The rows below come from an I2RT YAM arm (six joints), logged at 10 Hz.
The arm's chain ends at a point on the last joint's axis. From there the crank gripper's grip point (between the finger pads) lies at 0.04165 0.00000 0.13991 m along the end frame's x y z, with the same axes.
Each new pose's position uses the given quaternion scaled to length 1; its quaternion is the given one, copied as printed.
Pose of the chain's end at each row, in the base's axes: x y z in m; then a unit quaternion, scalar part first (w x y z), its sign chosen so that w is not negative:
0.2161 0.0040 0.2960 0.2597 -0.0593 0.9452 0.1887
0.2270 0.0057 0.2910 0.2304 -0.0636 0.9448 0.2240
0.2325 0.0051 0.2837 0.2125 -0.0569 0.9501 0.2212
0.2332 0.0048 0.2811 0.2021 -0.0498 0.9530 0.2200
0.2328 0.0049 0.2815 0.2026 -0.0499 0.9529 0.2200
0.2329 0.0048 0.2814 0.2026 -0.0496 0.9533 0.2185
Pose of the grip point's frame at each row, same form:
0.2459 0.0576 0.1635 0.2597 -0.0593 0.9452 0.1887
0.2470 0.0683 0.1607 0.2304 -0.0636 0.9448 0.2240
0.2479 0.0667 0.1523 0.2125 -0.0569 0.9501 0.2212
0.2460 0.0660 0.1492 0.2021 -0.0498 0.9530 0.2200
0.2457 0.0661 0.1496 0.2026 -0.0499 0.9529 0.2200
0.2459 0.0656 0.1493 0.2026 -0.0496 0.9533 0.2185

